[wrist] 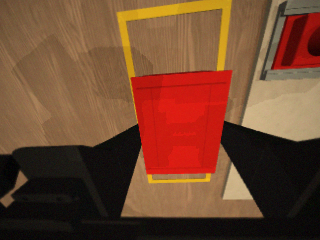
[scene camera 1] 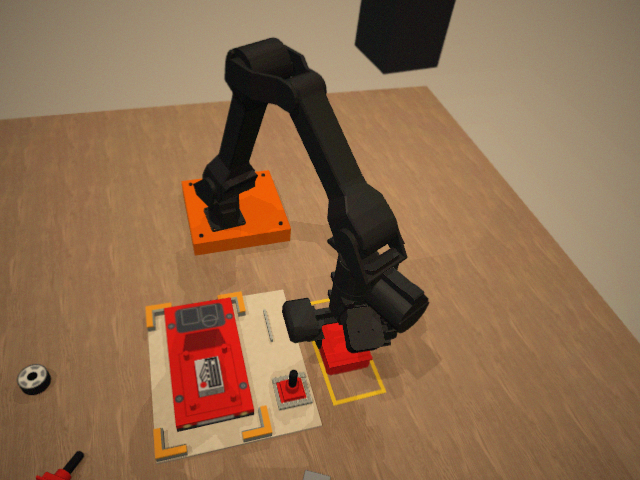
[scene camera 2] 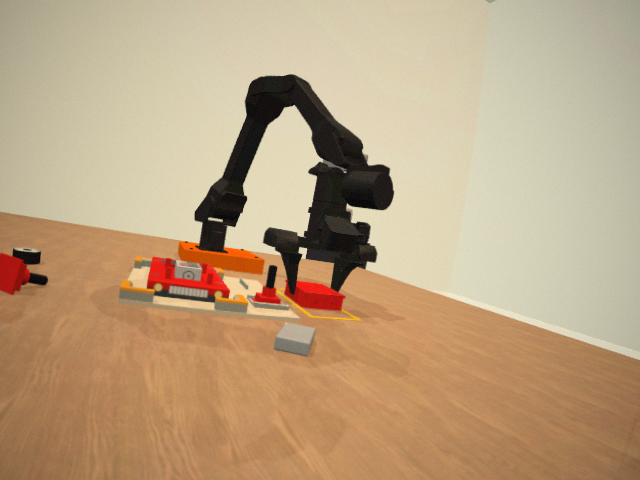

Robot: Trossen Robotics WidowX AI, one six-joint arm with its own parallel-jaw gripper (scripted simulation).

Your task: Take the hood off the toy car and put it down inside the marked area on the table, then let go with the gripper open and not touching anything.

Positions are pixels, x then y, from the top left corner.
Labels:
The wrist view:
my gripper: 178,126
hood: 180,115, held by my gripper

